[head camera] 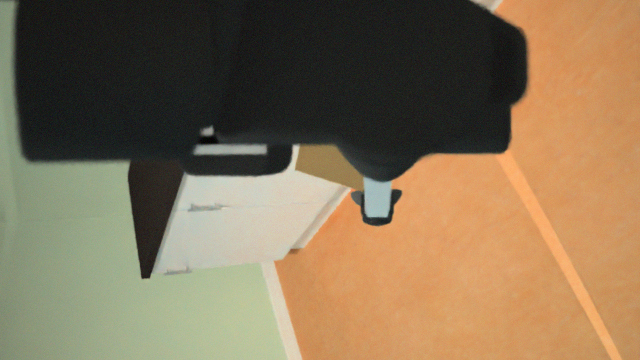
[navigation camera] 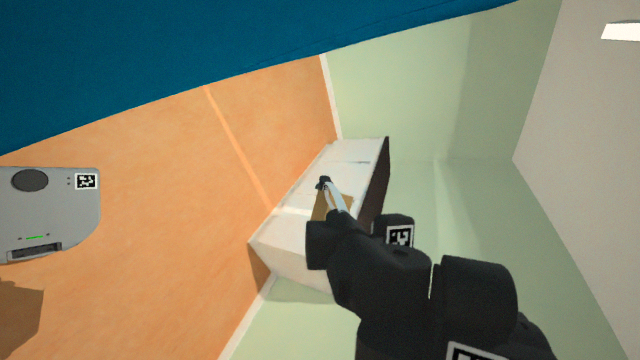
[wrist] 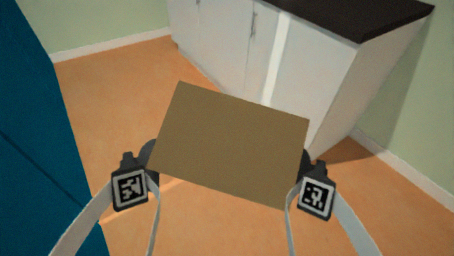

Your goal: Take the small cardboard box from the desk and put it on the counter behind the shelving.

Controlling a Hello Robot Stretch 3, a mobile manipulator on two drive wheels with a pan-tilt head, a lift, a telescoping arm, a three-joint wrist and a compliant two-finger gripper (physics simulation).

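Pixels of known places: gripper, fingertip midpoint: (navigation camera: 322, 209); robot's base at its link origin: (navigation camera: 32, 179).
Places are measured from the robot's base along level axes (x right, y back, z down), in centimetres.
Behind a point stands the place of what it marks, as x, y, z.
The small cardboard box (head camera: 325, 162) {36.6, -0.4, -111.3} (navigation camera: 319, 207) {34.4, 1.3, -106.9} (wrist: 235, 132) shows as a plain brown shape, tilted in the wrist view. My gripper (head camera: 377, 200) (navigation camera: 325, 184) (wrist: 225, 159) {37.3, 2.4, -106.0} is shut on it, one fingertip at each side. Part of the box is hidden by the wrist in the head and navigation views. The counter (head camera: 152, 200) {211.6, -16.1, -91.1} (navigation camera: 378, 182) {188.3, 1.7, -91.1} (wrist: 362, 22) has a dark top and white cabinet doors. In the wrist view it stands beyond the box, at the upper right, with its top higher in the picture than the box. The desk does not show.
A large blue surface, apparently the shelving (navigation camera: 150, 60) {10.8, -21.1, -91.3} (wrist: 35, 150), stands at the left in the wrist view and crosses the top of the navigation view. Green walls (head camera: 65, 300) {289.1, -73.7, -125.3} (navigation camera: 400, 90) {256.9, -118.2, -103.2} (wrist: 110, 20) meet at the counter. My grey base (navigation camera: 55, 210) {5.0, 10.4, -16.0} shows at the left.
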